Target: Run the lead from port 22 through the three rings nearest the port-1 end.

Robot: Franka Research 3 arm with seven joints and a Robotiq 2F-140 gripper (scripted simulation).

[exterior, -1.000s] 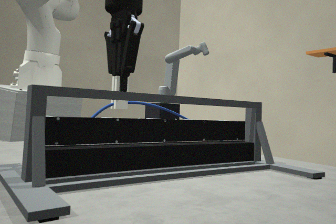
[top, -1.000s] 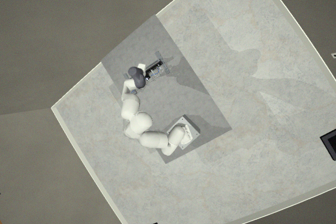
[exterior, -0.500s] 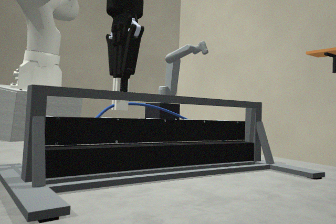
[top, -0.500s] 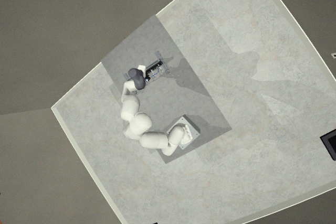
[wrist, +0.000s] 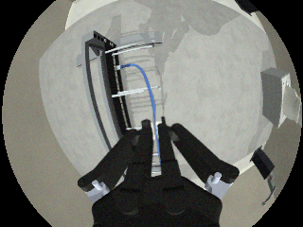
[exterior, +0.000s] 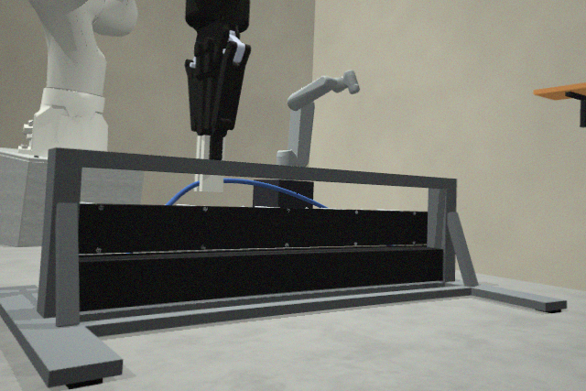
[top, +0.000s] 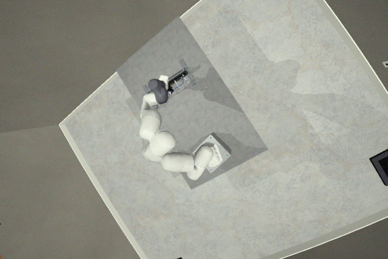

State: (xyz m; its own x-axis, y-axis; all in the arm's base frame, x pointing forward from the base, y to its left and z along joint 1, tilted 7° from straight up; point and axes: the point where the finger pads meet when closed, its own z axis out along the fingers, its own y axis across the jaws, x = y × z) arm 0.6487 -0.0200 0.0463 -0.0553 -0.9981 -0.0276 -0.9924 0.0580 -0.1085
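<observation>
Right now my hand is 110 mm short of the rack, 80 mm above it and 50 mm to the right of it.
</observation>
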